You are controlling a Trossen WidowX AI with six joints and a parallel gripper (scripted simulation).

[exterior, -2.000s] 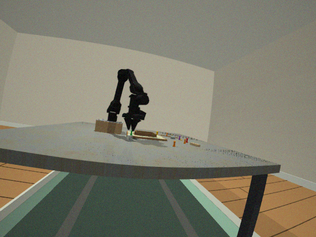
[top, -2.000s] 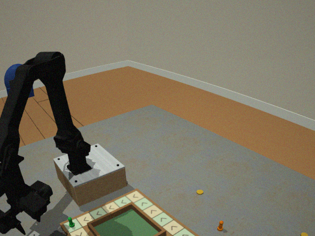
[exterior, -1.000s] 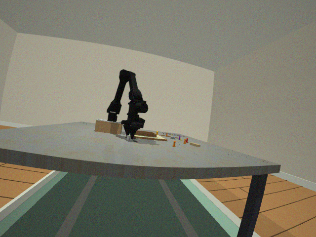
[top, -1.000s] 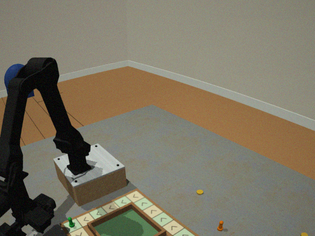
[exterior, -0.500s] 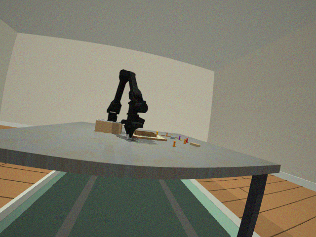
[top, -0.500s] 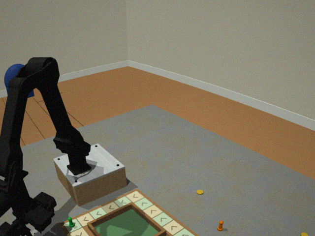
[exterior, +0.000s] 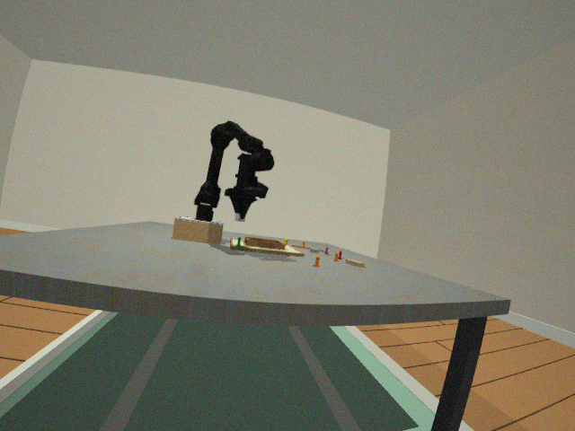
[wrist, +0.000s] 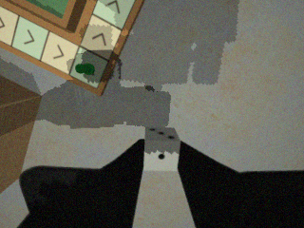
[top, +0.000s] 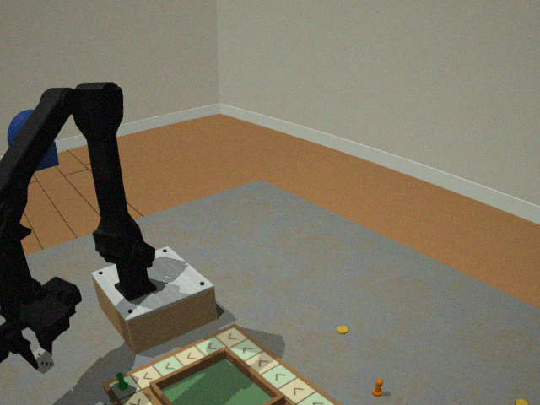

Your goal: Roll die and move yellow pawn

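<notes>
My gripper tip is 280 mm to the right of the yellow pawn, 250 mm short of it and 90 mm above it. Round my gripper tip: green felt tray: 220 mm to the left, 140 mm ahead, 110 mm below; then die: right at my gripper tip; then green pawn: 110 mm to the left, 90 mm below, 20 mm ahead.
</notes>
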